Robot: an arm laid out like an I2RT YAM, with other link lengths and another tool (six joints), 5 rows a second.
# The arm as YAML. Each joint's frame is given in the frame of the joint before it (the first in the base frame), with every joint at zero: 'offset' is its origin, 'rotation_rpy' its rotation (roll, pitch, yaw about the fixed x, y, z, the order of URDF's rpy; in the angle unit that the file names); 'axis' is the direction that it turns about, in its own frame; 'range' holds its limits. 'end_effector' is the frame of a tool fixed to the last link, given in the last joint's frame.
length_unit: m
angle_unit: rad
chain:
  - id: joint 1
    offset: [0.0, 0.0, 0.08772]
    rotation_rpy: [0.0, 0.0, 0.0]
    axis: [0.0, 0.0, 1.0]
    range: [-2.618, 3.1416]
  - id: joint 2
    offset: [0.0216, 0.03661, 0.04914]
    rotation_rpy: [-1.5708, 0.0, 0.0]
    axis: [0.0, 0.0, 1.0]
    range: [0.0, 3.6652]
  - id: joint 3
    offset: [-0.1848, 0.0, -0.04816]
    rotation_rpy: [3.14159, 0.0, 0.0]
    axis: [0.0, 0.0, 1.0]
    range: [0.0, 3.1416]
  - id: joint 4
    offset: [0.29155, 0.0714, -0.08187]
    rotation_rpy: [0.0, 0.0, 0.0]
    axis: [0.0, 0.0, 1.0]
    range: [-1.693, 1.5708]
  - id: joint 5
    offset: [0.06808, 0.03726, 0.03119]
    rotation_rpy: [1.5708, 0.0, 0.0]
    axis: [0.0, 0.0, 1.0]
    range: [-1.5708, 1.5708]
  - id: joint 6
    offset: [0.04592, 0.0, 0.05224]
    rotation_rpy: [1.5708, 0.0, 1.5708]
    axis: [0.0, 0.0, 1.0]
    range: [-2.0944, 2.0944]
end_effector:
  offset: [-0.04, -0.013, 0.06]
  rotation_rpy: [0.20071, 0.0, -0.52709]
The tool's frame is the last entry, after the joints.
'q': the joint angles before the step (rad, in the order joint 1, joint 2, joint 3, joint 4, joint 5, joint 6). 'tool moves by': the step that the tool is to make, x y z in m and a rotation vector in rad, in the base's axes. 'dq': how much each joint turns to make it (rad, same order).
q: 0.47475, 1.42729, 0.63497, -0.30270, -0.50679, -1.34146
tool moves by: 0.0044, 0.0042, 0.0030, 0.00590, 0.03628, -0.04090
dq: 0.00008, 0.02828, 0.03221, -0.00771, -0.00073, 0.05311
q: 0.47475, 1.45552, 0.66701, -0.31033, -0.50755, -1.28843
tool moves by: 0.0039, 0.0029, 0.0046, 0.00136, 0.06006, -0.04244
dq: -0.00530, 0.03450, 0.04461, -0.03717, -0.00914, 0.05269
